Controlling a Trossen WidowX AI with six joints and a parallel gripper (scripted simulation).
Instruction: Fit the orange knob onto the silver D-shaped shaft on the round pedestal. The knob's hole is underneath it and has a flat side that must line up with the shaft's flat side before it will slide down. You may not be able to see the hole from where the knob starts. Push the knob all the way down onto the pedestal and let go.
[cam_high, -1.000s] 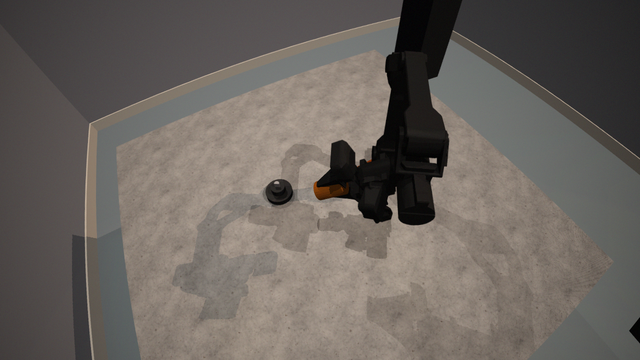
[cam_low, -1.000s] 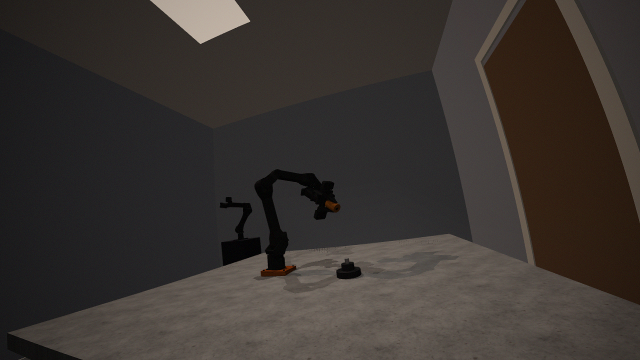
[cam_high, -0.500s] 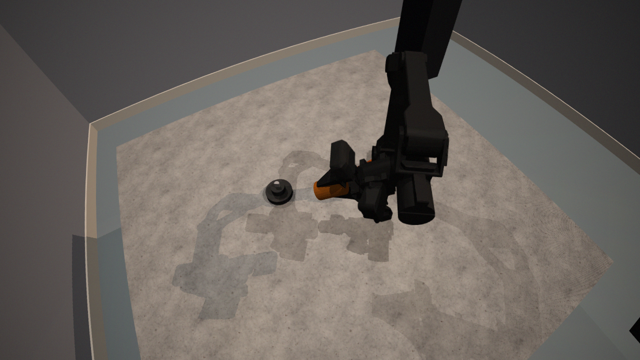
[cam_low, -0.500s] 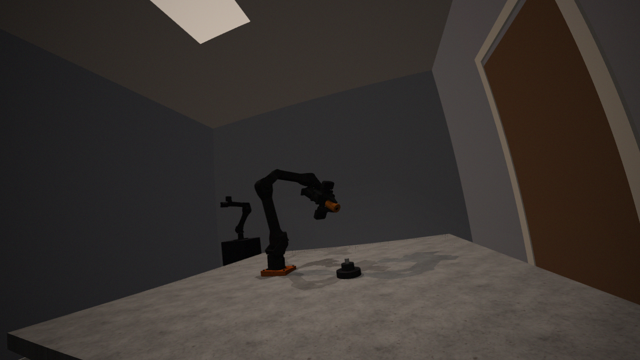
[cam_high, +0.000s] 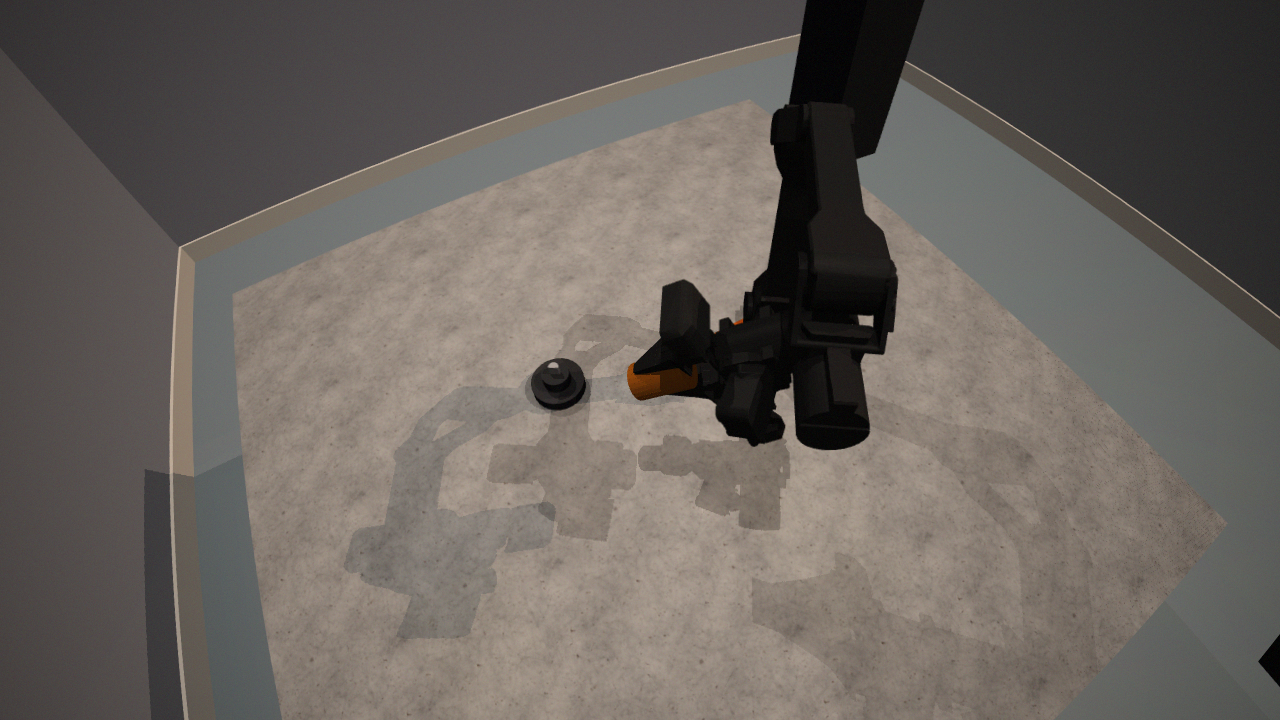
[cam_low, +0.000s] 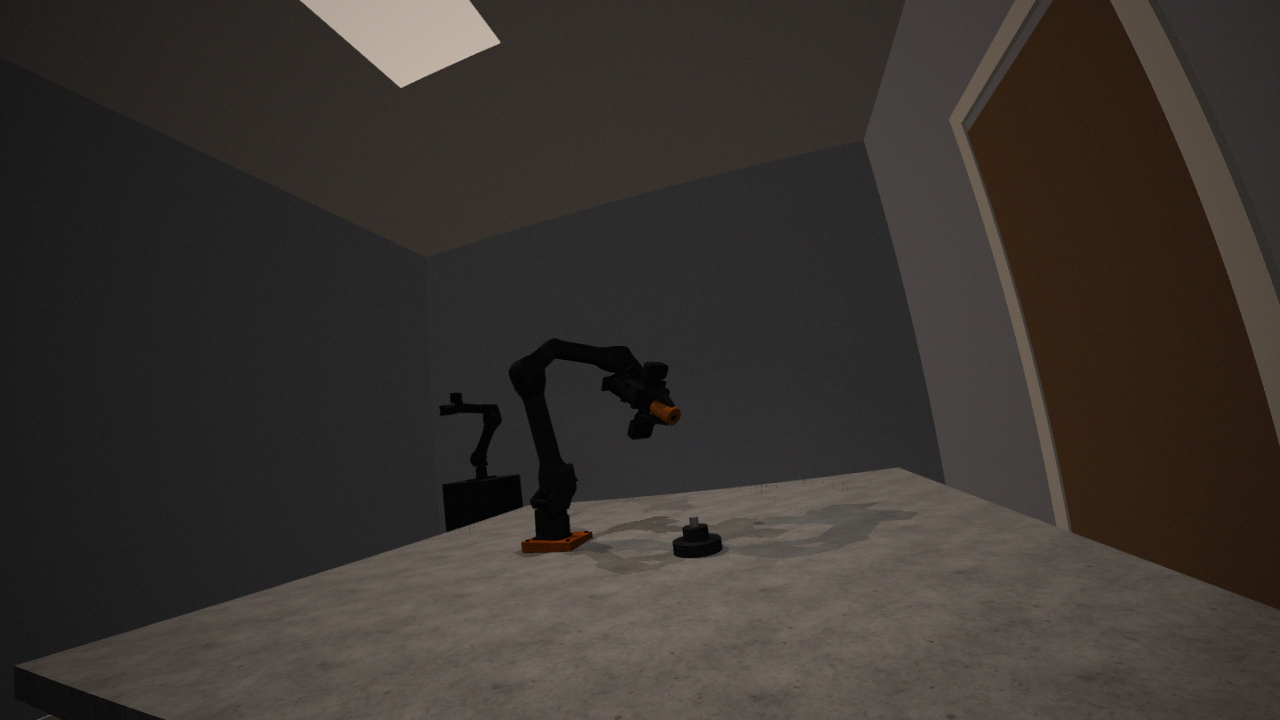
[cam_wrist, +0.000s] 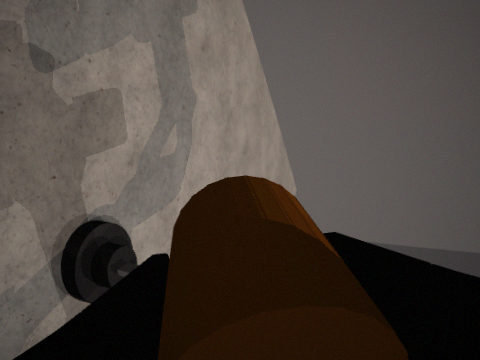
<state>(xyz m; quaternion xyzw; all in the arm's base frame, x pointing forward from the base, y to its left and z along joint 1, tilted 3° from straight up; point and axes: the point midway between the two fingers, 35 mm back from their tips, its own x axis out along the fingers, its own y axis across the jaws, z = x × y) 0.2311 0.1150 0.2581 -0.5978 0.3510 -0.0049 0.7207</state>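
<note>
The orange knob is 20 mm behind my gripper tip, 20 mm to the left of it and 20 mm above it. From my gripper tip the other things lie so: round black pedestal: 60 mm ahead, 190 mm to the right, 220 mm below.
</note>
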